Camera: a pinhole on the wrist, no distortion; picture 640 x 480 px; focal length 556.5 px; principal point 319.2 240.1 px. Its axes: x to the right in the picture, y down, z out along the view. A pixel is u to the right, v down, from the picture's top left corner.
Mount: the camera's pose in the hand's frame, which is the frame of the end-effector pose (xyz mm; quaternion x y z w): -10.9 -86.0 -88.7 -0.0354 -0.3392 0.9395 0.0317
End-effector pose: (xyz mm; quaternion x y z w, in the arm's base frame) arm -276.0 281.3 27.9 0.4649 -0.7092 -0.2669 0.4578
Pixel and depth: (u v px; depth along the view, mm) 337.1 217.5 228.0
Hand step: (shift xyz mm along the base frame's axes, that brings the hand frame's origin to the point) 15.8 -64.9 -234.9
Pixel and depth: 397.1 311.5 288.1
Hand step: 37.6 -59.8 -314.5
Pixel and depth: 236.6 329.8 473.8
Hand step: -20.5 -216.0 -457.7
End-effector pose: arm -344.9 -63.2 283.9 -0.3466 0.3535 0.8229 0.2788
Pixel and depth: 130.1 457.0 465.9
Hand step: 256.7 462.9 -202.4
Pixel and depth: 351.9 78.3 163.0
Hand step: 102.5 134.9 0.0
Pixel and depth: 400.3 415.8 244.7
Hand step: 234.4 199.2 -36.9
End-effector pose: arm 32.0 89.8 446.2 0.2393 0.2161 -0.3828 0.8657
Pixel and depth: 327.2 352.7 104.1
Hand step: -146.8 -74.2 -47.1
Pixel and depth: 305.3 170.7 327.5
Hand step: -184.2 -248.8 101.0
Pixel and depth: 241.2 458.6 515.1
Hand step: -400.6 -449.7 -4.8
